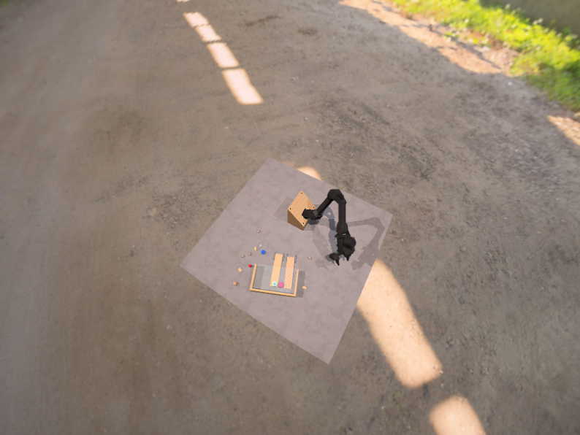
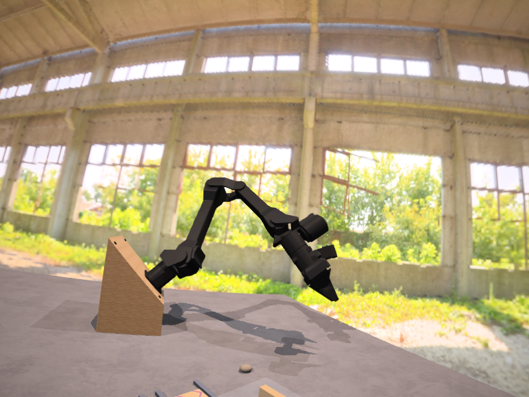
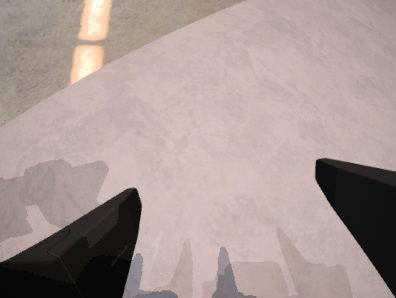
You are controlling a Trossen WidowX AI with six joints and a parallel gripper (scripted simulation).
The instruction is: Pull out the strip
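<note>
My gripper tip is 58 cm to the left of the blue piece, 14 cm short of it and 13 cm above it. Round my gripper tip: red piece 61 cm to the right, 29 cm ahead, 12 cm below.
</note>
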